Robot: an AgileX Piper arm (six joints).
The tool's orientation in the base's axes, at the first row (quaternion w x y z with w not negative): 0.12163 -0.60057 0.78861 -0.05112
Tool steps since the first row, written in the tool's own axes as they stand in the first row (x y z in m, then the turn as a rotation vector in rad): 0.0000 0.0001 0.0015 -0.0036 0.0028 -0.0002; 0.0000 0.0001 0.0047 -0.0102 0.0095 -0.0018; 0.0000 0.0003 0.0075 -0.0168 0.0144 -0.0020; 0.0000 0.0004 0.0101 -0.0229 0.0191 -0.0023; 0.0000 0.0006 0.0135 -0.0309 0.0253 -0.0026; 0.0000 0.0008 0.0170 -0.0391 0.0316 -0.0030; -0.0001 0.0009 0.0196 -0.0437 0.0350 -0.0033; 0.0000 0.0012 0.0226 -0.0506 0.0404 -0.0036; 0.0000 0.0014 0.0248 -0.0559 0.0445 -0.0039
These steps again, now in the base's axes. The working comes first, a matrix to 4 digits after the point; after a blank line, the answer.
The tool's axes in the first row as the columns of a matrix, in the base's axes (used below as rounded here):
-0.2490 -0.9348 0.2532
-0.9597 0.2734 0.0655
-0.1304 -0.2267 -0.9652

0.0003 0.0001 -0.0015 -0.0018 0.0042 0.0000; 0.0011 0.0003 -0.0046 -0.0068 0.0123 0.0009; 0.0016 0.0006 -0.0073 -0.0098 0.0199 0.0009; 0.0022 0.0008 -0.0098 -0.0127 0.0270 0.0009; 0.0029 0.0010 -0.0132 -0.0166 0.0364 0.0008; 0.0036 0.0013 -0.0166 -0.0206 0.0460 0.0008; 0.0041 0.0016 -0.0191 -0.0227 0.0513 0.0009; 0.0046 0.0018 -0.0221 -0.0261 0.0594 0.0009; 0.0050 0.0020 -0.0243 -0.0287 0.0656 0.0010
